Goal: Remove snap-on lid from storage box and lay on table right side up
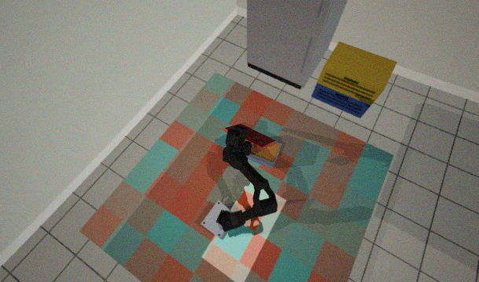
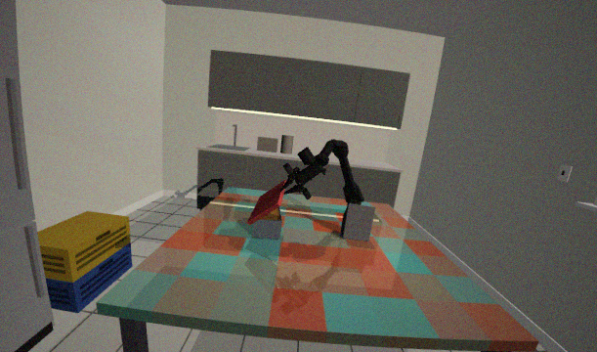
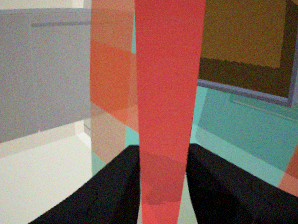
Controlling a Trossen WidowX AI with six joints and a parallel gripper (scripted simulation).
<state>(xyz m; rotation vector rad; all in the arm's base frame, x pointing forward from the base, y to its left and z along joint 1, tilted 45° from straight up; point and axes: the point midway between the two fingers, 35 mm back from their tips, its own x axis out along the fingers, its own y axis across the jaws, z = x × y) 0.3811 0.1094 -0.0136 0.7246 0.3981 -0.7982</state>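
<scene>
The lid is 60 mm ahead of my gripper tip, 20 mm to the right of it and 50 mm below it. Also, from my gripper tip: storage box: 60 mm ahead, 90 mm to the right, 180 mm below.
</scene>
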